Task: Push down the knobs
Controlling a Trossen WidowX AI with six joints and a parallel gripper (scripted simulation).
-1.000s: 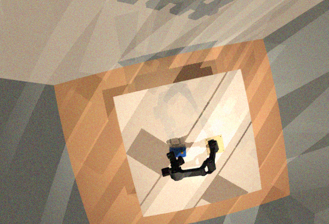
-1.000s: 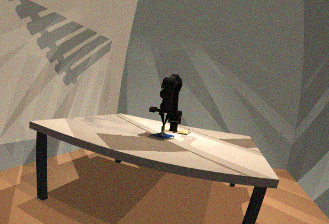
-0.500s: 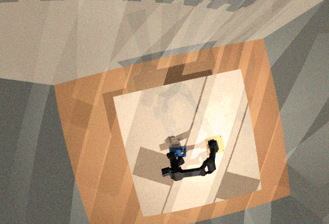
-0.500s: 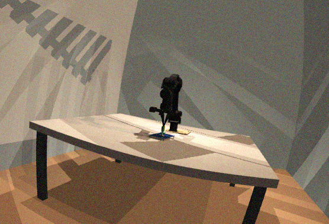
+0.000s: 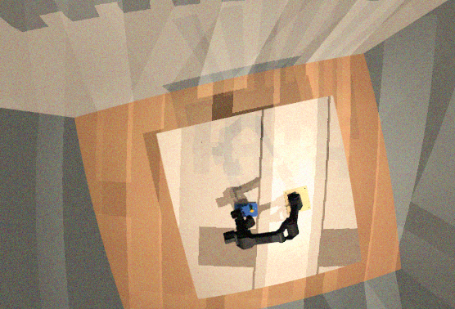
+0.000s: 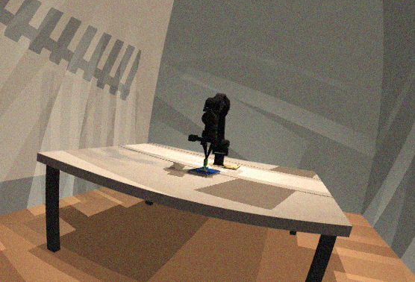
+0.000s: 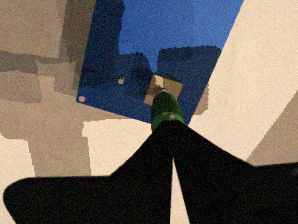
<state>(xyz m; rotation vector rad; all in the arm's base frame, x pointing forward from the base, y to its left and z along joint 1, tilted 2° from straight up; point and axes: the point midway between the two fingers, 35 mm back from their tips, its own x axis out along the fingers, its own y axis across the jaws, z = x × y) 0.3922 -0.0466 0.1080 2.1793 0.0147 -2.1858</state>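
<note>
My gripper tip is now 10 mm above the green knob. Also, from my gripper tip: orange knob 90 mm behind, 30 mm below, 10 mm to the right; then potentiometer 90 mm behind, 40 mm below, 10 mm to the right.
</note>
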